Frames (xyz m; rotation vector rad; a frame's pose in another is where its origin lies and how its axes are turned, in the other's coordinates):
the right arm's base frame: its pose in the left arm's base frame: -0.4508 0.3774 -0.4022 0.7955 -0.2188 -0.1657
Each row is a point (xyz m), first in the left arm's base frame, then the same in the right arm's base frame.
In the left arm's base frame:
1: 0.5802 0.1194 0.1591
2: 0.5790 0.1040 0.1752
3: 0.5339 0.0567 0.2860
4: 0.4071 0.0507 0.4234
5: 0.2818 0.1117 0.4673
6: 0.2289 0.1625 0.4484
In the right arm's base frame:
1: 1.1274 0.2943 0.2948
2: 1.1319 0.2953 0.3166
3: 1.1138 0.3397 0.4360
4: 1.0110 0.4266 0.5659
5: 0.8820 0.4922 0.5858
6: 0.8168 0.5101 0.5516

